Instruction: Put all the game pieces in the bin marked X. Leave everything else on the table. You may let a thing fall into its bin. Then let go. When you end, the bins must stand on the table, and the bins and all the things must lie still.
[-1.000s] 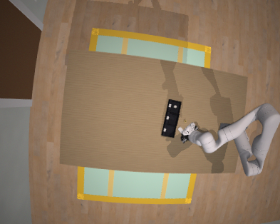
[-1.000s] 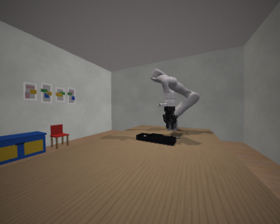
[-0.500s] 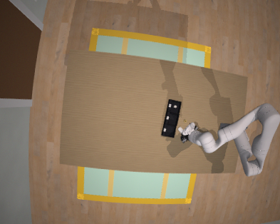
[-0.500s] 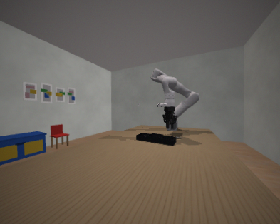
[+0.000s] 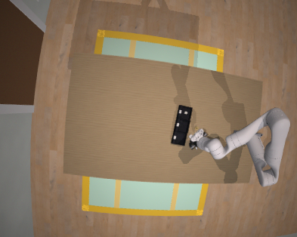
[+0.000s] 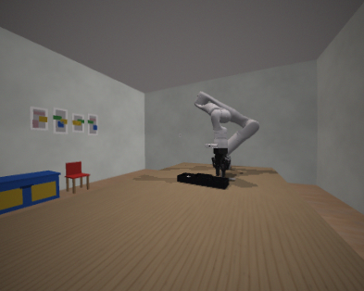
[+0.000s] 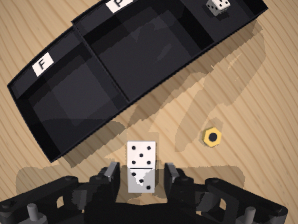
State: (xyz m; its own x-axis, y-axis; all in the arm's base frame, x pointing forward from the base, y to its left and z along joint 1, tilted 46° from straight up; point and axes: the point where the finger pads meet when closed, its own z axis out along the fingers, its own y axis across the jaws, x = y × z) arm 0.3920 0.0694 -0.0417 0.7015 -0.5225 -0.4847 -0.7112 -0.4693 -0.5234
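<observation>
Now: the white domino 3 cm below my hand. The rest, counted from my hand: grey screw (3 cm behind, 5 cm to the left, 3 cm below); then yellow ring (3 cm behind, 7 cm to the right, 3 cm below); then black piece (7 cm behind, 1 cm to the left, 3 cm below).
</observation>
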